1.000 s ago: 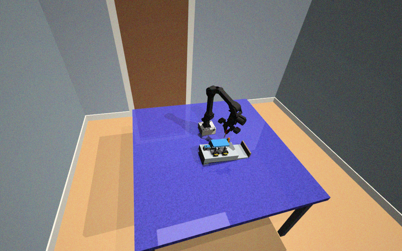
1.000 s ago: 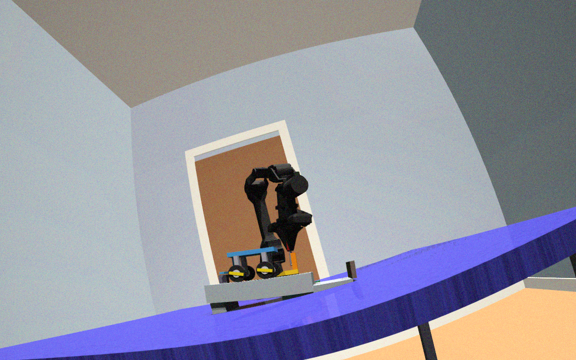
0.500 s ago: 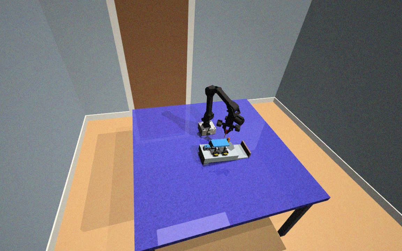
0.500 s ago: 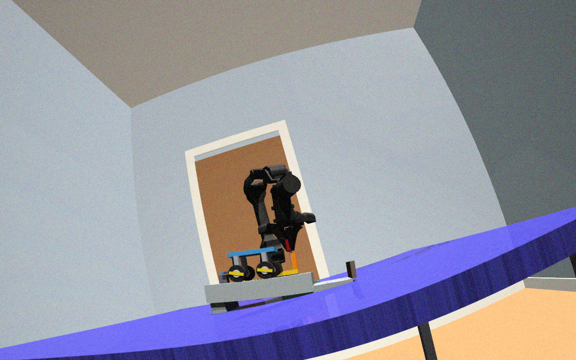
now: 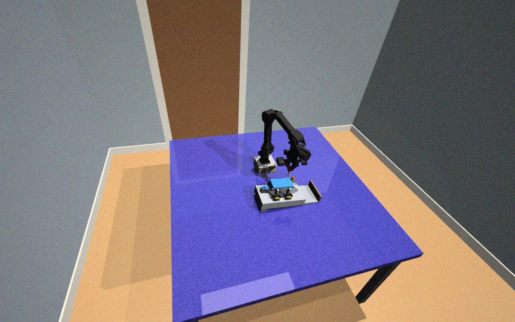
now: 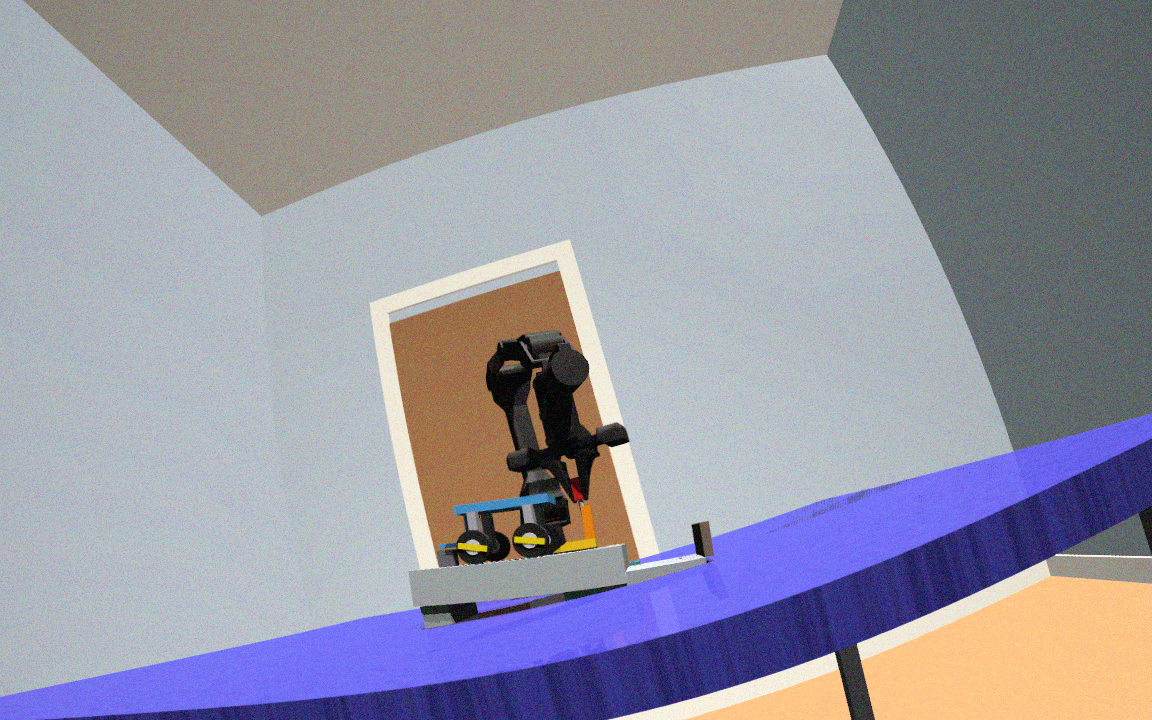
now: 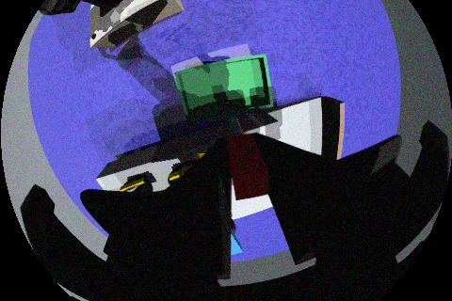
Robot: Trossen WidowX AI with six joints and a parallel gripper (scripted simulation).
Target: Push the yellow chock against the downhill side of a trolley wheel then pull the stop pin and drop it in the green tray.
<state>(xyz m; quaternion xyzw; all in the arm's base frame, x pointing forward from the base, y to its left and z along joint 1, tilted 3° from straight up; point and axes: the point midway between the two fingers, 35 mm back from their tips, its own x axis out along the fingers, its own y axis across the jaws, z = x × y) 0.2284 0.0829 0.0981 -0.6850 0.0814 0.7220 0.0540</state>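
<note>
The yellow chock lies 50 mm below my gripper tip, 50 mm ahead of it and 20 mm to the right of it. From my gripper tip the other things lie so: brown end stop: 150 mm to the left, 110 mm ahead, 100 mm below; red-headed stop pin: right at my gripper tip; trolley: 110 mm to the right, 100 mm ahead, 30 mm below.
</note>
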